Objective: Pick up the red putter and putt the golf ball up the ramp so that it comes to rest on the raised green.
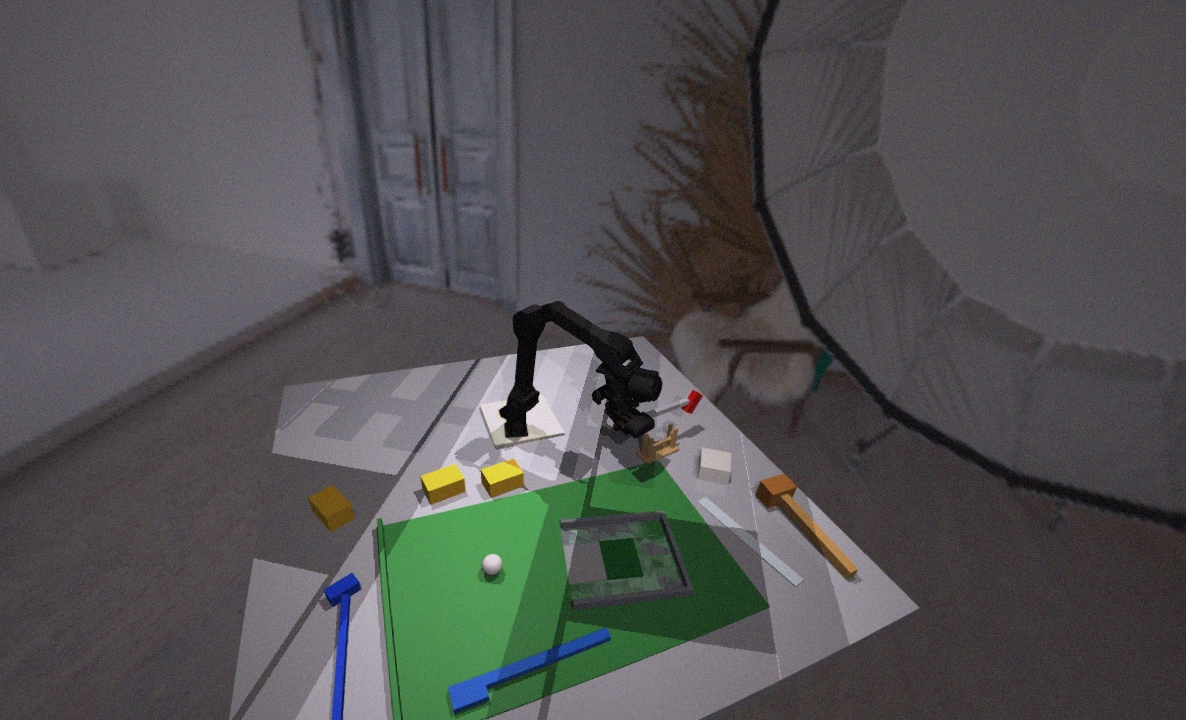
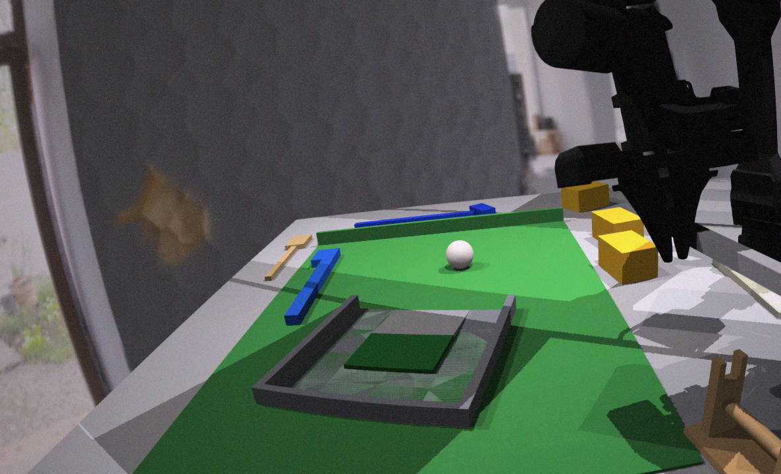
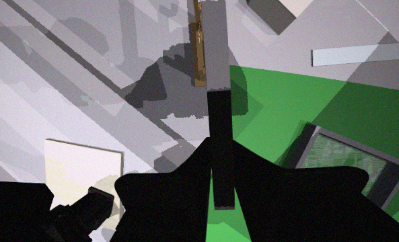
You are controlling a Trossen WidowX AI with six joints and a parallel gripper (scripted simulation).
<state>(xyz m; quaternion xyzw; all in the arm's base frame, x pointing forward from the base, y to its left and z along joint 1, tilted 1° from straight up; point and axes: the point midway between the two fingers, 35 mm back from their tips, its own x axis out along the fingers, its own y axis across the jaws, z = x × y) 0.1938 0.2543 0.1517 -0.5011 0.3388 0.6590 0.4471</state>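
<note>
Now: the red putter 50 mm behind my gripper tip, 110 mm to the left of it and 20 mm above it. From my gripper tip the other things lie so: white block 50 mm ahead, 250 mm to the left, 100 mm below; wooden rack 50 mm behind, 120 mm to the left, 90 mm below; grey-walled frame 280 mm ahead, 50 mm to the right, 120 mm below.
</note>
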